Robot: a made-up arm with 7 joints.
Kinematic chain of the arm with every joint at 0, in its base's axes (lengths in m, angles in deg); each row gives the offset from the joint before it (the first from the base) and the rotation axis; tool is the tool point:
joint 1: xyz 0 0 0.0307 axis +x
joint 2: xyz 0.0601 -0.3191 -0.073 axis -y
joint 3: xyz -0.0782 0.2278 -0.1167 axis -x
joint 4: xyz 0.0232 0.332 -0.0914 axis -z
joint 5: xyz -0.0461 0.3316 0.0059 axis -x
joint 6: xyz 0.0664 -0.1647 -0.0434 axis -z
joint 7: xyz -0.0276 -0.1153 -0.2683 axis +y
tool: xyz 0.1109 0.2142 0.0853
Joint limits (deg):
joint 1: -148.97..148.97
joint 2: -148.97..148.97
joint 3: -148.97..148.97
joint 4: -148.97..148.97
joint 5: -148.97..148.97
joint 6: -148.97..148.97
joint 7: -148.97..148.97
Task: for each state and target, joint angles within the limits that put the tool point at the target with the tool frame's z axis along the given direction. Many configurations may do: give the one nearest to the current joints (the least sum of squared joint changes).
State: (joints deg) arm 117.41 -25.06 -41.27 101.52 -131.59 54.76 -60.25
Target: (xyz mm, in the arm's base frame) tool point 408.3 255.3 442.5 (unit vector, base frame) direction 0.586 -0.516 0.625
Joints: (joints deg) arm 122.64 -45.24 -23.29 102.50 -122.48 2.06 -100.44
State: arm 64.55 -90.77 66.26 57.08 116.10 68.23 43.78
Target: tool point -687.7 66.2 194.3 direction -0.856 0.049 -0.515
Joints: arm 69.18 -115.93 93.22 32.48 145.75 76.97 31.04
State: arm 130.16 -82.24 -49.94 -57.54 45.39 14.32 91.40
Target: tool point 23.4 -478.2 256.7 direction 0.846 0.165 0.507
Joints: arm 148.97 -105.53 -41.18 -85.15 22.54 30.83 59.41
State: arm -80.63 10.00 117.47 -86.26 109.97 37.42 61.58
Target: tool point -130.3 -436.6 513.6 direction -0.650 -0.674 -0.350
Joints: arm -104.24 -25.44 130.13 -83.70 73.69 72.37 52.49
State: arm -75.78 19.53 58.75 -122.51 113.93 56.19 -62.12
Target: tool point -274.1 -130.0 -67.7 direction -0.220 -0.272 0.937
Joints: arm -99.03 -22.97 49.25 -147.87 121.87 83.36 -46.23
